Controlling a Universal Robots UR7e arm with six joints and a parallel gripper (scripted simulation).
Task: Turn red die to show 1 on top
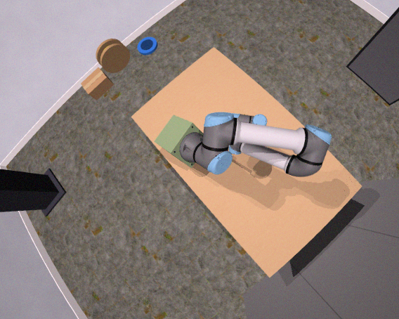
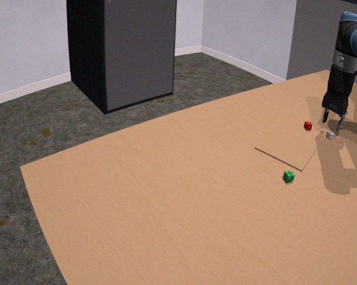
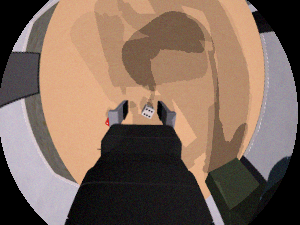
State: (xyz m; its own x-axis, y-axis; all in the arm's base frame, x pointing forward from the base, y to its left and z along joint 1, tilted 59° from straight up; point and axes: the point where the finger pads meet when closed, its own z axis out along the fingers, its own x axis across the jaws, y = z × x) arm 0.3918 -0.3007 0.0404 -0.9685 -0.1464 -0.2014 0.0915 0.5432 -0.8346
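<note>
The white die is 10 mm behind my hand, 20 mm to the left of it and 40 mm below it. Also, from my hand: red die (70 mm ahead, 30 mm to the left, 40 mm below); then mat (60 mm ahead, 180 mm to the left, 50 mm below); then green die (10 mm behind, 300 mm to the left, 40 mm below).
</note>
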